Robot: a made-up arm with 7 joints.
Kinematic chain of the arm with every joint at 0, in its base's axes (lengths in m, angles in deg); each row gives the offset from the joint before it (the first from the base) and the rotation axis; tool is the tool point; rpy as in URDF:
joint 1: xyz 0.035 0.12 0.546 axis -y
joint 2: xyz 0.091 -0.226 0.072 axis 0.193 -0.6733 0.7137
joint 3: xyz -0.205 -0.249 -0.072 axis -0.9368 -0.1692 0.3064
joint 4: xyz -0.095 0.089 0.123 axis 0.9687 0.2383 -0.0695
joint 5: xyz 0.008 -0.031 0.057 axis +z
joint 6: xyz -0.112 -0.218 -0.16 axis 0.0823 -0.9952 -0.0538
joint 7: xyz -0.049 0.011 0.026 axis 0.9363 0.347 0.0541
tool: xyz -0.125 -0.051 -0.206 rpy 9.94 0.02 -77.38
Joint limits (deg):
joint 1: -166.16..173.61
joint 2: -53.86..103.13
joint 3: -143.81..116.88
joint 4: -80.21..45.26
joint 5: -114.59..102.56
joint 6: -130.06..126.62
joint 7: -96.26..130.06
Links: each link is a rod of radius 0.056 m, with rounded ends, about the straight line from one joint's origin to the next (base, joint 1, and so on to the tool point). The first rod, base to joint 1, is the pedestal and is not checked.
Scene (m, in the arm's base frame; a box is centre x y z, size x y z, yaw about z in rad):
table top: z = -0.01
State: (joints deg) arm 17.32 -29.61 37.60 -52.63 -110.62 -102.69 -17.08
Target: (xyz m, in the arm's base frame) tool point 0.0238 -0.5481 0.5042
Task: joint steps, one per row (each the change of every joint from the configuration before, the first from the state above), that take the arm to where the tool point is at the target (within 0.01 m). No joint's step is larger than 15 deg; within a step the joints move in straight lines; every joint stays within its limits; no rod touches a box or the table.
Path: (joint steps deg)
1: 0.99 13.25 -7.74 4.43 1.44 -3.42 7.80
2: 0.98 13.25 -7.75 4.44 1.44 -3.42 7.81
3: 0.99 13.25 -7.74 4.43 1.44 -3.42 7.80
4: 0.99 13.25 -7.75 4.43 1.44 -3.43 7.81
5: 0.99 13.25 -7.74 4.44 1.44 -3.42 7.80
6: 0.98 13.25 -7.75 4.43 1.43 -3.42 7.81
7: 0.99 13.24 -7.74 4.44 1.44 -3.42 7.80
8: 0.99 13.25 -7.75 4.43 1.44 -3.42 7.81

